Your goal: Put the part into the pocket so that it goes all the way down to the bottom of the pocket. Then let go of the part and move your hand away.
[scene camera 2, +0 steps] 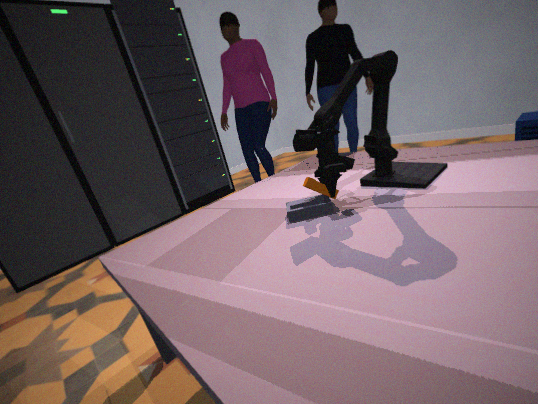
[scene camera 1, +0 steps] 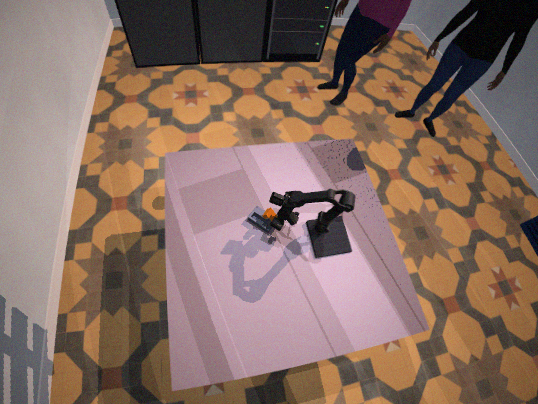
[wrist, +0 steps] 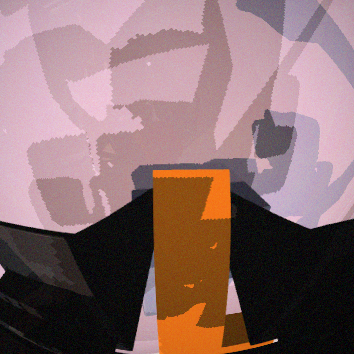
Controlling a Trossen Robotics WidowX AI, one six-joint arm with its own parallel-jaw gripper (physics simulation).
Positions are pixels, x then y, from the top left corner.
my gripper: grips an orange part (wrist: pixel 191 207)
